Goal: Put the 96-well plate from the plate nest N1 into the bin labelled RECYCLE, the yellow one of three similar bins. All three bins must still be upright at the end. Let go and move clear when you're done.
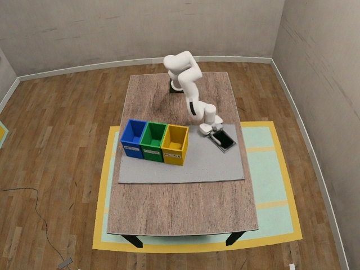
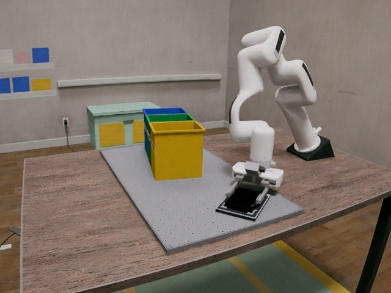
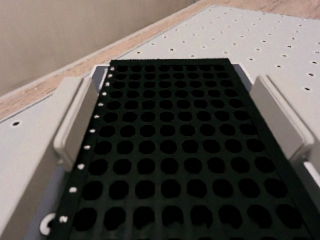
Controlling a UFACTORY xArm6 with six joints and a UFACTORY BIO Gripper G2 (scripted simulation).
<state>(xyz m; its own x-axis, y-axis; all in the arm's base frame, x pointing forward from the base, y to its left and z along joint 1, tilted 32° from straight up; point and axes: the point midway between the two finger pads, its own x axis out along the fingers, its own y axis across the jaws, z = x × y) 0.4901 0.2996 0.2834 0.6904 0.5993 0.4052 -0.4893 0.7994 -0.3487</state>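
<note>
Right now my hand is 2 cm above the plate nest N1. Round my hand: black 96-well plate 1 cm below; yellow recycle bin 32 cm to the right, 8 cm ahead, 6 cm above; green bin 45 cm to the right, 6 cm above, 5 cm ahead.
</note>
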